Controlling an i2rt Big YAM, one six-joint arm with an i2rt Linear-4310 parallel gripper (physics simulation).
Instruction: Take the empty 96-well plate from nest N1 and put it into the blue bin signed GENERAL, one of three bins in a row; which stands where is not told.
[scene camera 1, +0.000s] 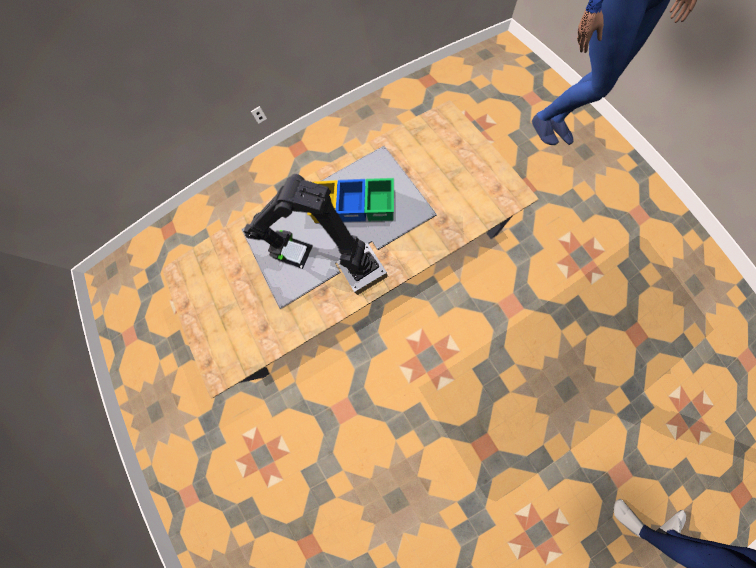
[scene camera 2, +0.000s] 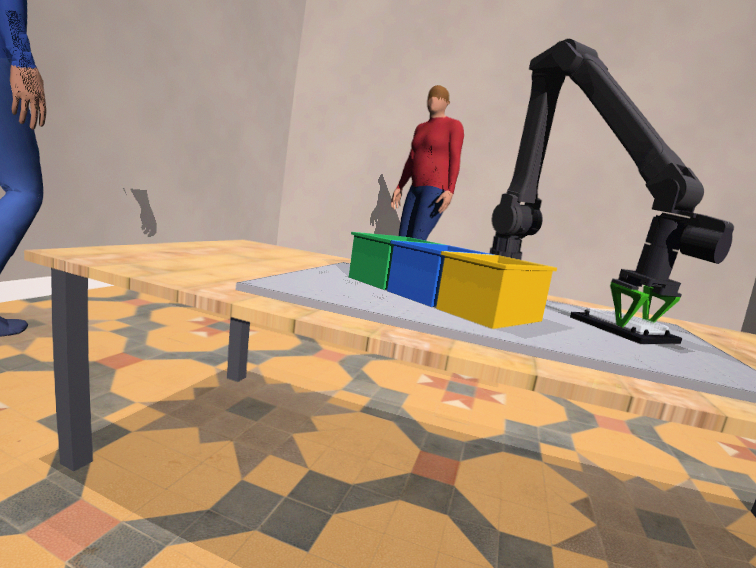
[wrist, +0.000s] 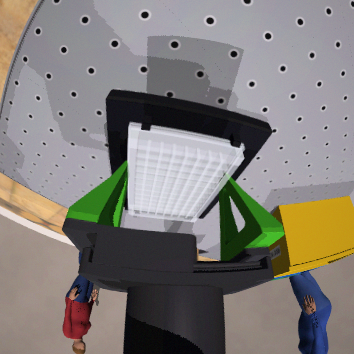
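Where they show: gripper, fingertip midpoint: (scene camera 1: 288, 250) (scene camera 2: 633, 326) (wrist: 176, 170); arm's base at its link origin: (scene camera 1: 363, 266).
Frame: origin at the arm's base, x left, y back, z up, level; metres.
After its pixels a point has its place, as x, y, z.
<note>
The white 96-well plate (scene camera 1: 294, 252) @[0.225, -0.254, -0.031] (scene camera 2: 657, 329) @[0.276, -0.319, -0.032] (wrist: 175, 187) @[0.238, -0.281, -0.028] sits flat in the black nest (scene camera 1: 300, 265) @[0.234, -0.187, -0.042] (scene camera 2: 601, 326) @[0.182, -0.307, -0.048] (wrist: 190, 109) @[0.285, -0.336, -0.042]. My gripper (scene camera 1: 283, 246) @[0.244, -0.288, -0.040] (scene camera 2: 636, 323) @[0.244, -0.288, -0.040] (wrist: 176, 170) @[0.244, -0.288, -0.040] points down over the nest, its two green fingers against opposite sides of the plate; it is shut on the plate. The blue bin (scene camera 1: 350, 196) @[-0.145, -0.351, -0.047] (scene camera 2: 414, 273) @[-0.171, -0.366, -0.004] stands in the middle of the row; its sign is too small to read in scene camera 1.
The yellow bin (scene camera 1: 330, 190) @[-0.080, -0.422, -0.019] (scene camera 2: 519, 296) @[0.013, -0.419, -0.004] (wrist: 317, 232) @[0.036, -0.385, 0.000] stands at the row's end nearer the nest, partly behind the arm in scene camera 1. The green bin (scene camera 1: 380, 196) @[-0.263, -0.263, -0.047] (scene camera 2: 369, 261) @[-0.280, -0.292, -0.006] is at the other end. All stand on the grey perforated board (scene camera 1: 406, 204) @[-0.341, -0.157, -0.053] (scene camera 2: 317, 296) @[-0.305, -0.487, -0.053] (wrist: 280, 45) @[0.284, -0.409, -0.053].
</note>
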